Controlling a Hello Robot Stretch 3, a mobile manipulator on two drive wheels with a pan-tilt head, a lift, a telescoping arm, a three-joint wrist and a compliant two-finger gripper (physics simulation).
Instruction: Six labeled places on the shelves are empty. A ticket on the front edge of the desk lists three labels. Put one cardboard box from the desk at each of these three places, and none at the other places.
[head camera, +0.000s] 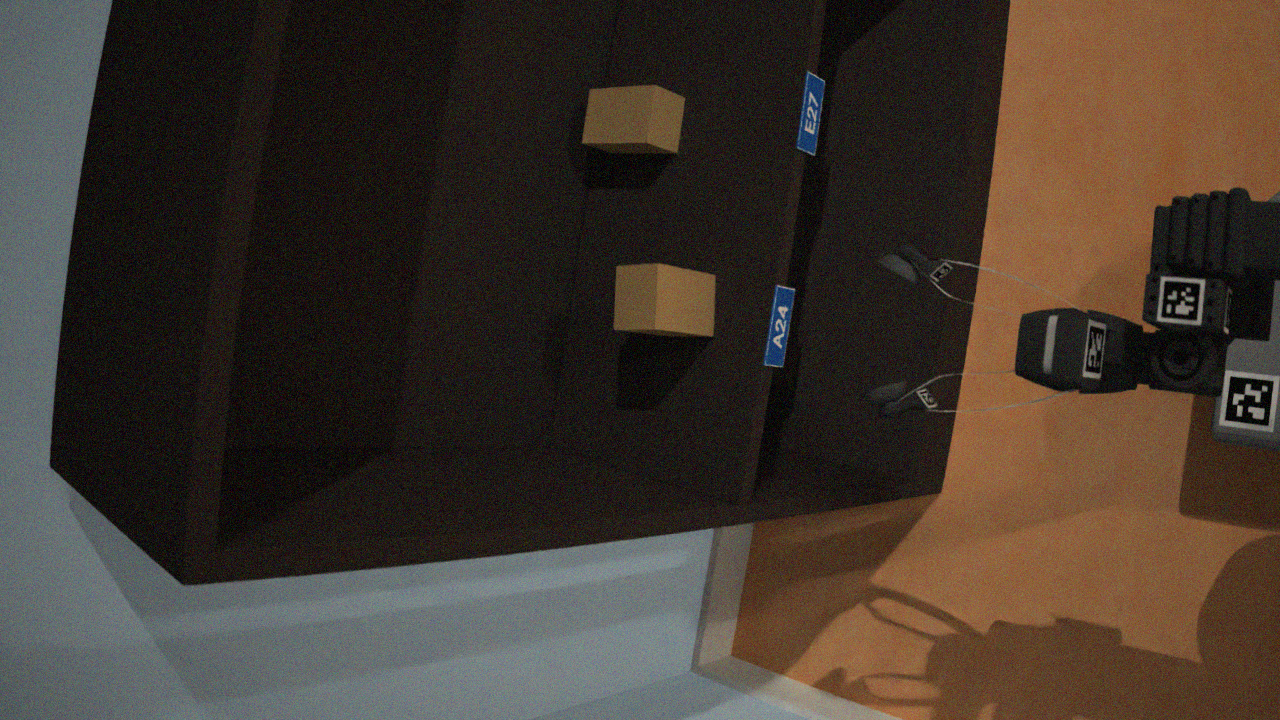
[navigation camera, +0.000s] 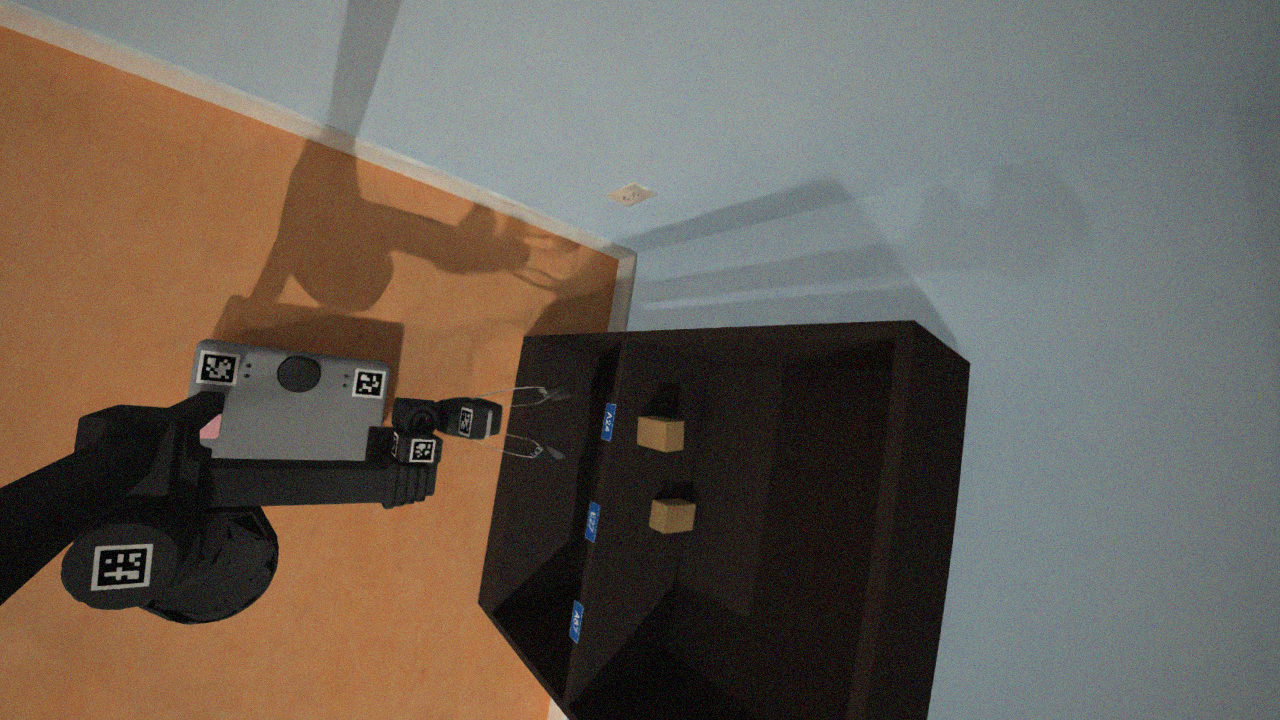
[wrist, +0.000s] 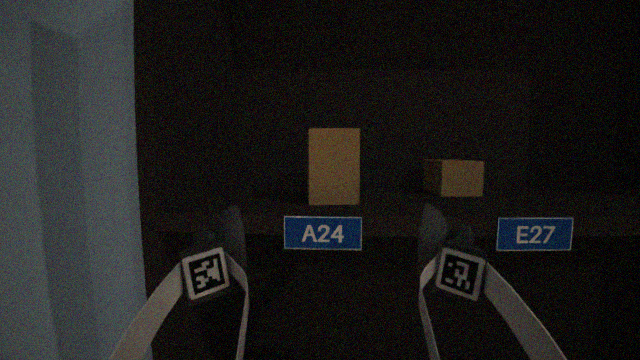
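Pixels of known places: gripper, between the fingertips: (head camera: 872, 328) (navigation camera: 568, 424); robot's base, origin of its link: (navigation camera: 298, 372).
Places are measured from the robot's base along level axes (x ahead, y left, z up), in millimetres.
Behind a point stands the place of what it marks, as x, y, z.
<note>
One cardboard box (head camera: 664, 300) @[-26, -601, 594] (navigation camera: 660, 433) @[-24, -600, 589] (wrist: 334, 166) stands upright on the dark shelf behind the blue label A24 (head camera: 779, 325) @[-17, -533, 501] (navigation camera: 607, 421) @[-15, -534, 496] (wrist: 323, 233). A second cardboard box (head camera: 633, 119) @[-207, -690, 566] (navigation camera: 672, 515) @[-204, -687, 566] (wrist: 462, 178) sits lower on the same shelf board, behind and slightly to the left of label E27 (head camera: 810, 113) @[-223, -523, 502] (navigation camera: 592, 522) @[-224, -523, 501] (wrist: 535, 234) in the wrist view. My gripper (head camera: 895, 329) @[-22, -420, 532] (navigation camera: 555, 423) @[-22, -420, 532] (wrist: 330, 230) @[-22, -420, 532] is open and empty, in front of the A24 label and apart from both boxes. The desk and the ticket do not show.
The dark shelf unit (head camera: 204, 501) @[127, -542, 1050] (navigation camera: 881, 501) @[-38, -535, 1044] stands by a blue-grey wall (head camera: 402, 617) @[344, -864, 655] (navigation camera: 1074, 447) @[47, -853, 1196] (wrist: 100, 175). A third label (navigation camera: 576, 621) @[-429, -513, 501], hard to read, is on the same shelf edge. My base (navigation camera: 295, 420) @[-90, -5, 160] is on the orange floor (head camera: 1118, 134) @[-333, -344, 0] (navigation camera: 402, 626) @[-650, -302, 0] outside the shelf unit.
</note>
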